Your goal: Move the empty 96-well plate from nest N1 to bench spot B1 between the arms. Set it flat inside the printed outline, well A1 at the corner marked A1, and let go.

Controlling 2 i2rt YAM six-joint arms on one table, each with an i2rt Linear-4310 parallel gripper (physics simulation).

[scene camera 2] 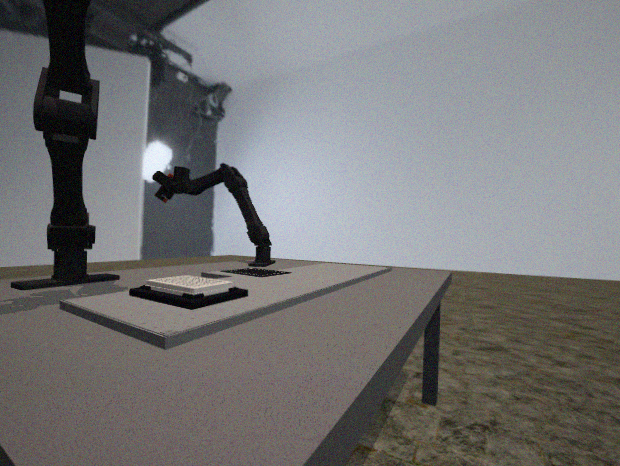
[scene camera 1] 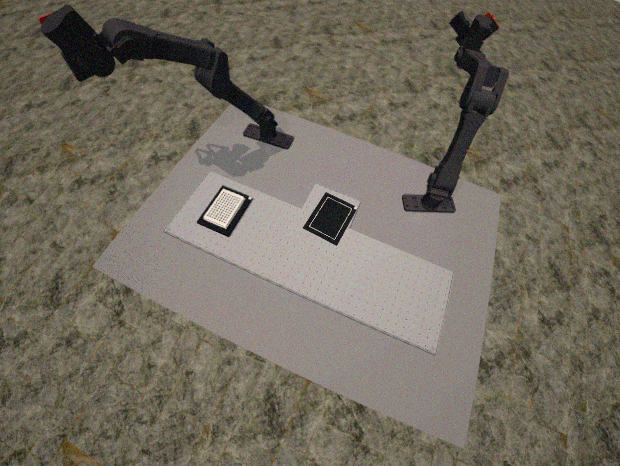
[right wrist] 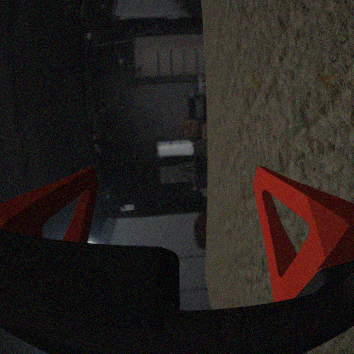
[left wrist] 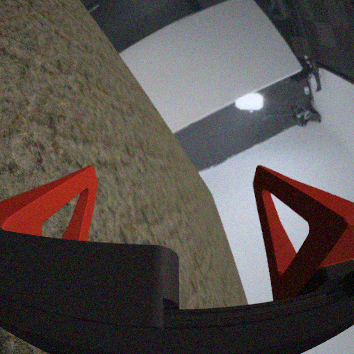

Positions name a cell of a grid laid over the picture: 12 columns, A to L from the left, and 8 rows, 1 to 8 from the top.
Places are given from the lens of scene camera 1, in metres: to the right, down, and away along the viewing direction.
white well plate (scene camera 1: E4): -0.29, -0.07, 0.91
